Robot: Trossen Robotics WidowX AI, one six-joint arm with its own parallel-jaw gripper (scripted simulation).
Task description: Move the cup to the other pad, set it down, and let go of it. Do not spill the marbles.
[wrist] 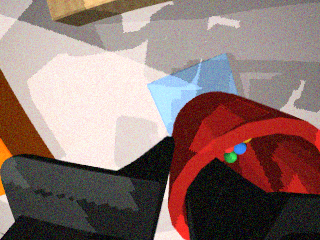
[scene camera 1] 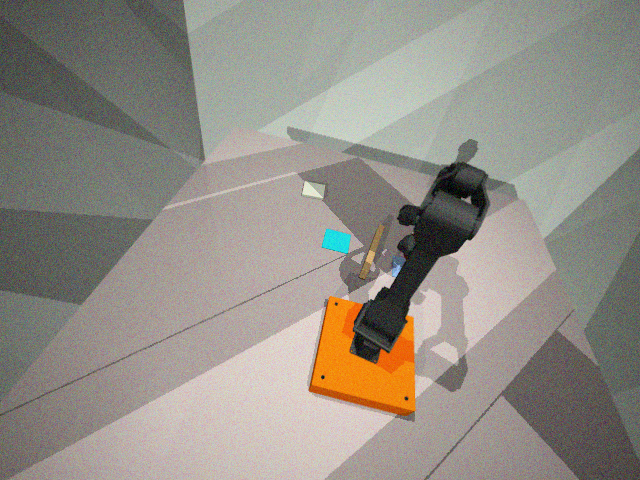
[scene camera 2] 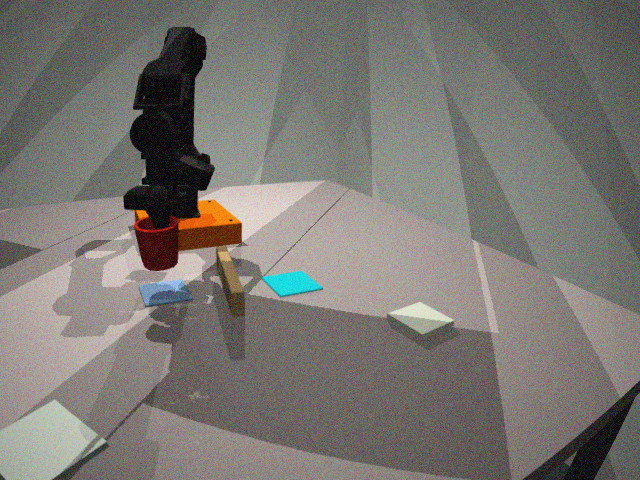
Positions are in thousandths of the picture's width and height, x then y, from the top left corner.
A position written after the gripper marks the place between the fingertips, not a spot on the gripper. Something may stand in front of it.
Note:
In view: the gripper (scene camera 2: 259, 495), a red cup (scene camera 2: 248, 520), a wooden bar (scene camera 2: 363, 599), a blue pad (scene camera 2: 251, 611) and a cyan pad (scene camera 2: 460, 591).
The red cup shows as well in the wrist view (wrist: 648, 527). The gripper also shows in the wrist view (wrist: 555, 606). The blue pad is seen too in the wrist view (wrist: 536, 390).

